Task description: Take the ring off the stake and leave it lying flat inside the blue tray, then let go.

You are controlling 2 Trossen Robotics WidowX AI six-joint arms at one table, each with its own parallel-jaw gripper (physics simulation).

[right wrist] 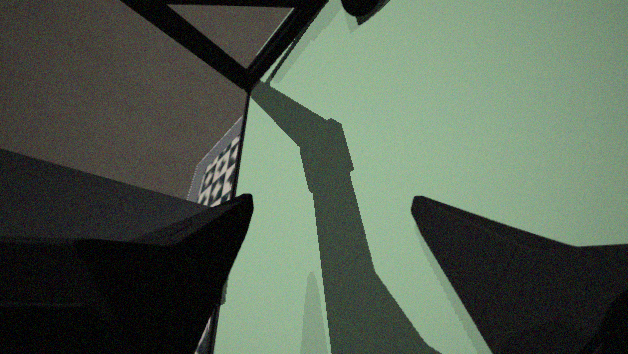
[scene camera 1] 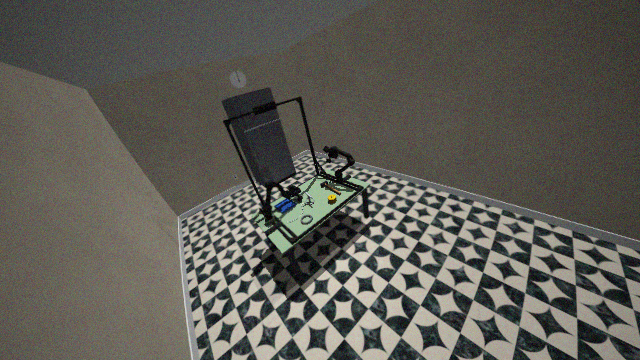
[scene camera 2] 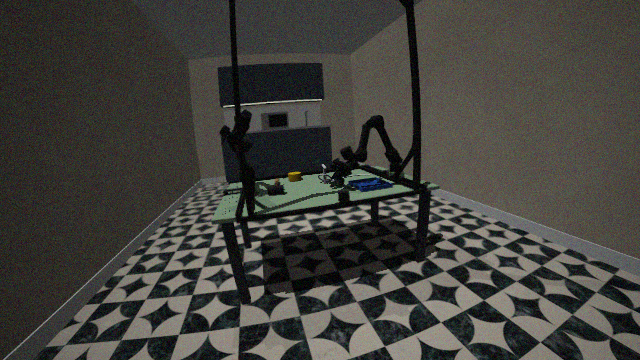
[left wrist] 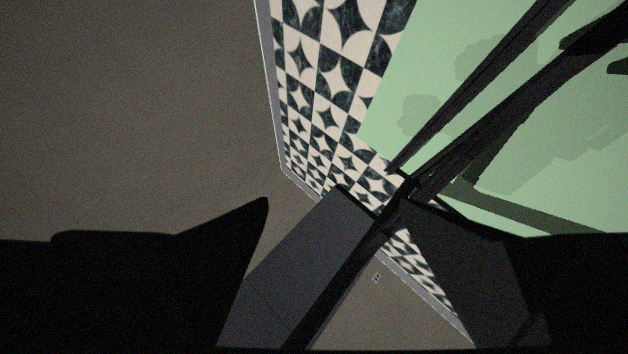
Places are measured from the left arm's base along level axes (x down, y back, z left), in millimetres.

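Pixels of known places: left gripper, fingertip midpoint: (scene camera 1: 330, 157) (scene camera 2: 228, 149) (left wrist: 333, 203); right gripper, fingertip midpoint: (right wrist: 333, 202) (scene camera 1: 301, 192) (scene camera 2: 330, 183); left arm's base, origin of the base link: (scene camera 1: 340, 180); right arm's base, origin of the base link: (scene camera 1: 269, 218) (scene camera 2: 395, 171).
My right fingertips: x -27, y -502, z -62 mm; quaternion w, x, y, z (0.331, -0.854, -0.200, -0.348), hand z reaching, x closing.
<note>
Ahead of a thing's pixels: the offset from my right fingertips to its top centre. "spot": to the spot under its first point. Level surfaces: height alone.
A small pale stake (scene camera 1: 307, 202) (scene camera 2: 323, 172) stands near the middle of the green table {dx +47 mm} (scene camera 1: 283, 243) (scene camera 2: 302, 193); it is too small to tell whether a ring sits on it. A grey ring {dx +32, dy -97, dz +437 mm} (scene camera 1: 306, 218) lies flat on the table near its edge. The blue tray {dx +24, dy -229, dz +68 mm} (scene camera 1: 284, 205) (scene camera 2: 370, 183) lies beside the stake. My right gripper (scene camera 1: 298, 195) (scene camera 2: 335, 176) (right wrist: 333, 202) is open and empty, low over bare table (right wrist: 418, 105) between the tray and the stake. My left gripper (scene camera 1: 326, 149) (scene camera 2: 225, 131) is open and empty, raised high off to one side; one finger (left wrist: 190, 274) shows in its wrist view.
A yellow cylinder {dx -3, dy +250, dz +329 mm} (scene camera 1: 332, 198) (scene camera 2: 294, 176) and a hammer {dx -3, dy +339, dz +128 mm} (scene camera 1: 331, 187) lie on the table's other half. A dark block {spot: dx +13, dy +302, dz -31 mm} (scene camera 2: 276, 189) sits near the left arm's base. A black frame (scene camera 1: 305, 121) (scene camera 2: 414, 89) rises around the table.
</note>
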